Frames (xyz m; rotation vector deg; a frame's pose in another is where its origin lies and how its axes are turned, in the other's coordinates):
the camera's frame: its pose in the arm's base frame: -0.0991 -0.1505 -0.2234 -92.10 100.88 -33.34
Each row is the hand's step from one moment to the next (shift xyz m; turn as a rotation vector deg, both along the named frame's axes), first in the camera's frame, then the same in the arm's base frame.
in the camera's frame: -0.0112 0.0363 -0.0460 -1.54 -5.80 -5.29
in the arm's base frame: -0.0583 0.0108 0.0069 0.11 0.10 8.00
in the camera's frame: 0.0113 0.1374 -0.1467 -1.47 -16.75 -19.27
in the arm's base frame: -0.2011 -0.0087 -0.0018 -2.63 -3.09 25.25
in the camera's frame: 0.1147 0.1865 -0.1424 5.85 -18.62 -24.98
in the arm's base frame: -0.2328 -0.1030 -0.0586 -5.61 -11.21 29.12
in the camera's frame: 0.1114 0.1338 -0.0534 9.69 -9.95 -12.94
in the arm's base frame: -0.1317 -0.0970 -0.0801 -2.78 -12.40 14.10
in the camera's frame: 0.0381 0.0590 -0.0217 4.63 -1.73 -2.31
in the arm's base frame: -0.0566 -0.0317 -0.0346 -0.56 -5.06 1.96
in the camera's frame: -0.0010 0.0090 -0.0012 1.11 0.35 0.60
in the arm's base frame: -0.0070 0.0021 -0.0055 0.19 -0.97 -0.85
